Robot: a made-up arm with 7 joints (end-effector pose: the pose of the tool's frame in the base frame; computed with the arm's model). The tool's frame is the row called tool.
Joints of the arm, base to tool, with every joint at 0 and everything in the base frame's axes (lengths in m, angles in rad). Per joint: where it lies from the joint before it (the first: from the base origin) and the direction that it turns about. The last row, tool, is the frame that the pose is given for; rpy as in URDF.
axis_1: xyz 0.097 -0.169 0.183 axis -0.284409 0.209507 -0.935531
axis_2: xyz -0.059 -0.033 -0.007 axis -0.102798 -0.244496 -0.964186
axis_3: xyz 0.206 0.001 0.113 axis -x
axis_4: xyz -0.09 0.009 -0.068 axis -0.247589 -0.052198 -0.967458
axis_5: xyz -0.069 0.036 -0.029 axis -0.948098 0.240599 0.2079
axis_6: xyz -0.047 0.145 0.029 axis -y
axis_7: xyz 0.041 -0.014 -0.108 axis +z
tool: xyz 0.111 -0.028 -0.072 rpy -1.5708 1.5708 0
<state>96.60 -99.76 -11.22 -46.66 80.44 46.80 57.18</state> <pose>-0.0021 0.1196 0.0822 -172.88 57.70 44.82</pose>
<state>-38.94 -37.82 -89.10 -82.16 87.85 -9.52 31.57</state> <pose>-0.1928 0.0035 0.2745 -132.16 11.60 94.45</pose>
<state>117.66 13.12 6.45 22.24 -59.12 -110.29 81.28</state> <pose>0.4159 -0.2467 0.0843 -15.07 31.35 38.27</pose>
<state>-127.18 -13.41 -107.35 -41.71 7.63 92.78 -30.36</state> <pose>0.2015 -0.1600 0.3844 53.64 -71.91 122.88</pose>
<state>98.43 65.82 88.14 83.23 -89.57 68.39 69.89</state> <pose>0.1398 -0.2584 0.3023 30.73 -44.98 -7.69</pose>
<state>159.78 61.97 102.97 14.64 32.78 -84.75 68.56</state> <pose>0.3294 0.0966 -0.0439 133.26 61.27 -57.41</pose>
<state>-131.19 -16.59 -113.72 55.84 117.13 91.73 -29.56</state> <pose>-0.0927 -0.3926 0.4185 -74.53 31.17 -178.65</pose>
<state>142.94 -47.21 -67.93 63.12 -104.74 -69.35 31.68</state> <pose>0.3040 -0.4824 0.3846 -15.08 -18.15 -40.17</pose>
